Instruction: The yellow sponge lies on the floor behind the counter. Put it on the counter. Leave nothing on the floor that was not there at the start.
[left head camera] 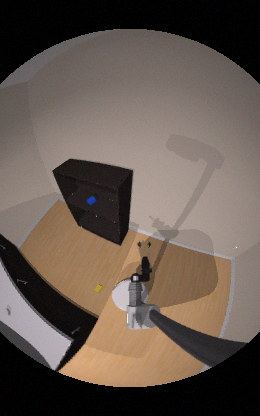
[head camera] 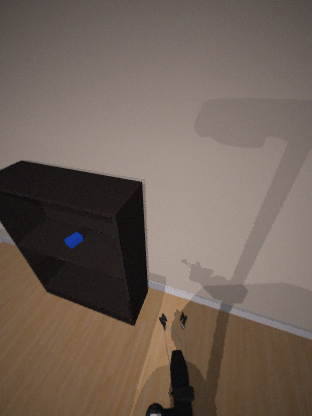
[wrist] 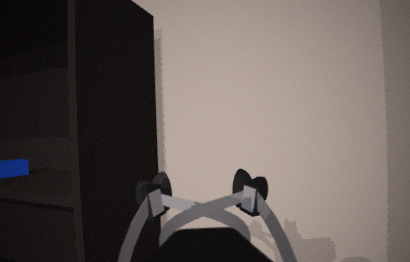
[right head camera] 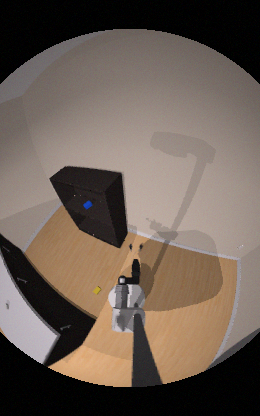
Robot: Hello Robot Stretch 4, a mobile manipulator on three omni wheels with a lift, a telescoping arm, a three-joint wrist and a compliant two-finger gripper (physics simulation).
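Where they show: gripper, fingertip midpoint: (left head camera: 143, 241) (head camera: 172, 313) (wrist: 201, 186) (right head camera: 135, 243); robot's base at its link origin: (right head camera: 127, 296).
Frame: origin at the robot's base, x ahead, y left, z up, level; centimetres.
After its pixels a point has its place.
Observation:
The yellow sponge (left head camera: 98, 288) @[x 4.9, y 38.4, z 1.7 cm] (right head camera: 97, 290) @[x 4.9, y 37.6, z 1.7 cm] lies on the floor between the counter and the robot's base, to the left of the base. The counter (left head camera: 30, 320) @[x -29.2, y 64.3, z 88.2 cm] (right head camera: 27, 325) @[x -37.6, y 60.8, z 88.2 cm], with a light top and a dark side with handles, stands at the lower left in both side head views. My gripper (head camera: 173, 321) (left head camera: 144, 245) @[x 48.3, y -8.6, z 64.7 cm] (right head camera: 136, 247) @[x 48.3, y -8.6, z 64.7 cm] (wrist: 201, 186) @[x 48.3, y -8.6, z 64.7 cm] is open and empty, pointing toward the wall, to the right of the shelf and well away from the sponge. The sponge does not show in the head camera view or the wrist view.
A dark shelf unit (head camera: 133, 250) @[x 80.3, y 9.6, z 69.0 cm] (left head camera: 125, 207) @[x 84.0, y 8.1, z 66.0 cm] (right head camera: 116, 210) @[x 80.1, y 9.7, z 70.3 cm] (wrist: 115, 125) @[x 79.6, y 9.9, z 71.8 cm] stands against the wall, left of the gripper. A blue block (head camera: 74, 240) @[x 95.2, y 47.6, z 62.7 cm] (left head camera: 91, 200) @[x 95.6, y 47.5, z 62.3 cm] (right head camera: 88, 205) @[x 95.7, y 46.7, z 61.0 cm] (wrist: 14, 168) @[x 96.3, y 46.3, z 60.8 cm] lies on its middle shelf. The wall with a pale skirting board runs ahead and to the right.

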